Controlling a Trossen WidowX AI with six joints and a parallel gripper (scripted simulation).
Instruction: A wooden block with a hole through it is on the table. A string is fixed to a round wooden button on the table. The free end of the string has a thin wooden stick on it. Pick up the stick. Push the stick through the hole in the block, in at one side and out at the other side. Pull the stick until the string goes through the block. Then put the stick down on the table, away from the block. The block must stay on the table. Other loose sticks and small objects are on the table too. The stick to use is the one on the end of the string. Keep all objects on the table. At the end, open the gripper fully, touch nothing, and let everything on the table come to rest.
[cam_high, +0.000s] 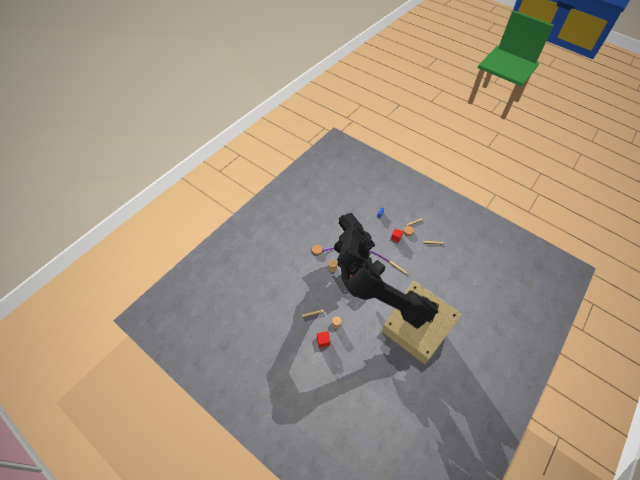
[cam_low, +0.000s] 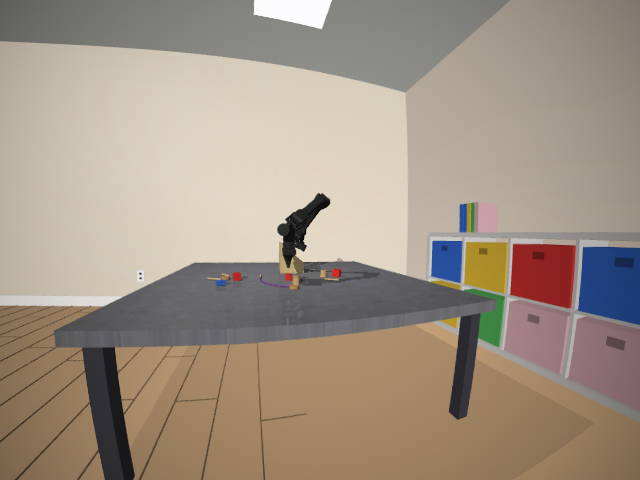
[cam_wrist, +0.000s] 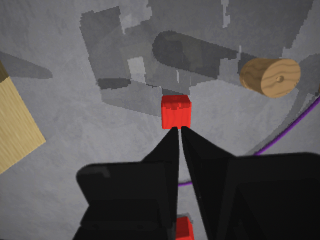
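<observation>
Right now the red wooden block is 4 cm below my gripper tip. The rest, counted from my gripper tip: round wooden button: 18 cm ahead, 5 cm below, 2 cm to the right; wooden cylinder: 9 cm ahead, 4 cm below, 1 cm to the left; stick on the string: 12 cm to the right, 10 cm behind, 6 cm below.
</observation>
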